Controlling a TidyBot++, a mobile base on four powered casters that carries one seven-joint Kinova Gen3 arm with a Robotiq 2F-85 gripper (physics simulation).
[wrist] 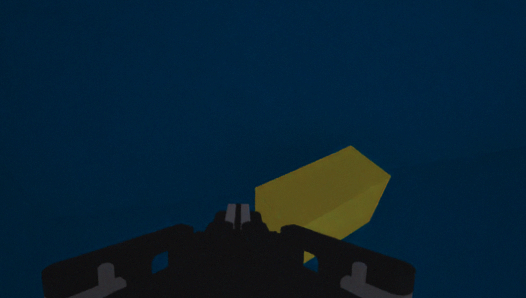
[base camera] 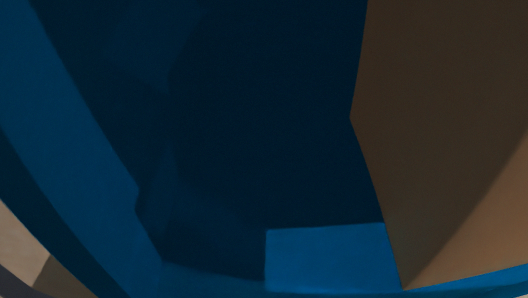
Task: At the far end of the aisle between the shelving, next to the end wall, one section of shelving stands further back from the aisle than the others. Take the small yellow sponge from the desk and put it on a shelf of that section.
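Frame: origin at the arm's base, x ahead, y left, z up, level; millimetres.
Seen in the pictures: gripper, fingertip midpoint: (wrist: 238,218).
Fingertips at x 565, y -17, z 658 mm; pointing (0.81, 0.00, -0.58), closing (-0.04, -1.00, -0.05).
Note:
Offsets run from my fingertips to a thing's top centre. "pt": to the spot under its first point.
The yellow sponge @[30 mm ahead, 68 mm right, 2 mm down] (wrist: 320,192) lies on a dark blue shelf surface (wrist: 200,90) in the wrist view, right of the fingertips and partly hidden behind the gripper's right side. My gripper (wrist: 238,218) is shut with its fingertips together and nothing between them. The sponge is beside the fingers, not held. The gripper and the sponge do not show in the base camera view. The desk cannot be made out in either view.
In the base camera view, blue shelving panels (base camera: 75,125) stand very close on the left. A brown box-like block @[pt 250 mm back, 96 mm right, 819 mm down] (base camera: 430,100) fills the right side. A lighter blue patch @[pt 306 mm back, 27 mm right, 979 mm down] (base camera: 325,257) shows at the bottom.

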